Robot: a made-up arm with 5 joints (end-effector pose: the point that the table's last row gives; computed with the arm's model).
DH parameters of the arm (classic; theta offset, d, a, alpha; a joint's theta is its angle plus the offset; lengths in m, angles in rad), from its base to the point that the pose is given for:
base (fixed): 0.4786 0 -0.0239 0
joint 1: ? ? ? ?
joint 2: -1.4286 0 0.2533 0
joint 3: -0.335 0 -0.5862 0
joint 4: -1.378 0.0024 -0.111 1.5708
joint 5: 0.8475 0 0.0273 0
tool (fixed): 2.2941 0.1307 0 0
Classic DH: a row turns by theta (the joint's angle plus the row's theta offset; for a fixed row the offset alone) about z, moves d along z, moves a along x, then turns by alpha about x.
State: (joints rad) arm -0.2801 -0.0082 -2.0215 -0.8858 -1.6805
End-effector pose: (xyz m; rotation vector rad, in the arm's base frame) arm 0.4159 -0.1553 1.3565 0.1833 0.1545 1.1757
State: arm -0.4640 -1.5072 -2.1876 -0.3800 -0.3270
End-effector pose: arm -0.7132 0.3532 1.0917 -1.1659 0.0800 2.1409
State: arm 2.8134 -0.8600 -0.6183 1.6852 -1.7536
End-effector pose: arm -0.4912 0.1692 0.7040 -1.9780 2.2887 -0.2710
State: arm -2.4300 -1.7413 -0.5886 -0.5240 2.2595
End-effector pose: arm -0.0284 -0.0216 1.2367 -0.2989 -0.3059 2.9419
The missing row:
joint 1: -0.4786 0.6018 0.021 -1.5708
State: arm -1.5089 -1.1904 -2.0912 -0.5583 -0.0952
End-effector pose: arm -0.0338 0.5330 1.3238 -0.5851 0.4997 1.4693
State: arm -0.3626 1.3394 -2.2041 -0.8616 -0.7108
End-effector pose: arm 0.8225 -0.3245 0.4397 1.6283 0.2864 1.6609
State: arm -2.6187 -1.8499 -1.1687 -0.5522 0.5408
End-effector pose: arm 0.3587 0.1742 1.2267 0.0040 0.4498 1.0467
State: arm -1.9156 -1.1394 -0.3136 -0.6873 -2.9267
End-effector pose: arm -0.1887 -0.4139 0.9583 0.9821 0.5436 -1.5418
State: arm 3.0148 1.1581 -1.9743 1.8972 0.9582
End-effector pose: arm -0.7203 0.0489 0.1922 1.0845 1.7989 0.5091
